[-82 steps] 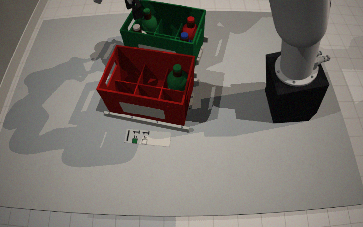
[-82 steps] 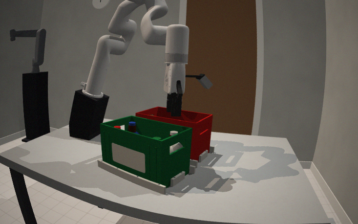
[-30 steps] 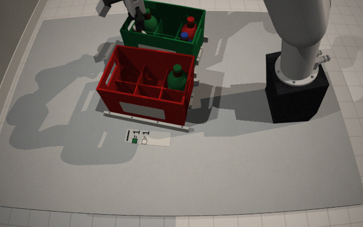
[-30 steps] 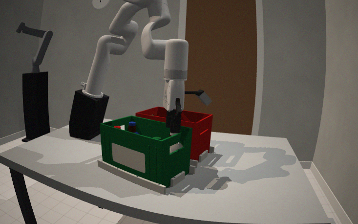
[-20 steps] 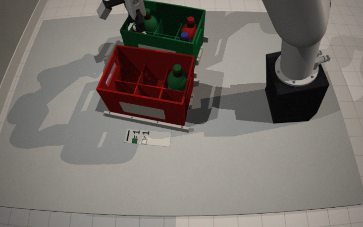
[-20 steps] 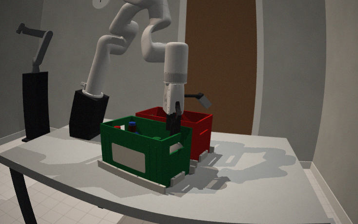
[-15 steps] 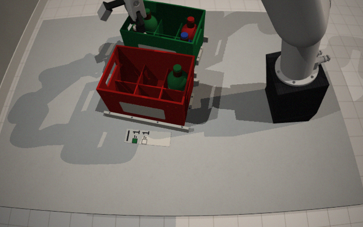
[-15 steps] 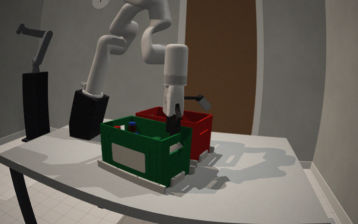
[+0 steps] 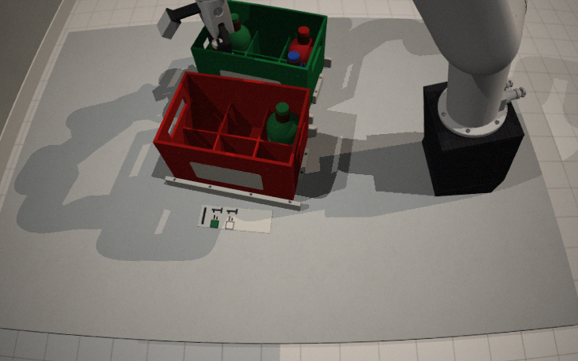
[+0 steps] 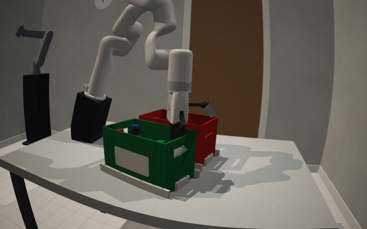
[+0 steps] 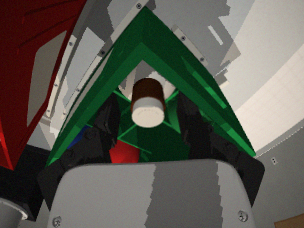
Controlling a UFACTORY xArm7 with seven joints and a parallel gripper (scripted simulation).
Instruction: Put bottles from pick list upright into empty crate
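The white-capped bottle lies 70 mm below my hand. Round my hand: green crate: 100 mm behind, 70 mm below; then blue bottle: 160 mm behind, 80 mm to the left, 70 mm below; then red bottle: 200 mm behind, 70 mm below.
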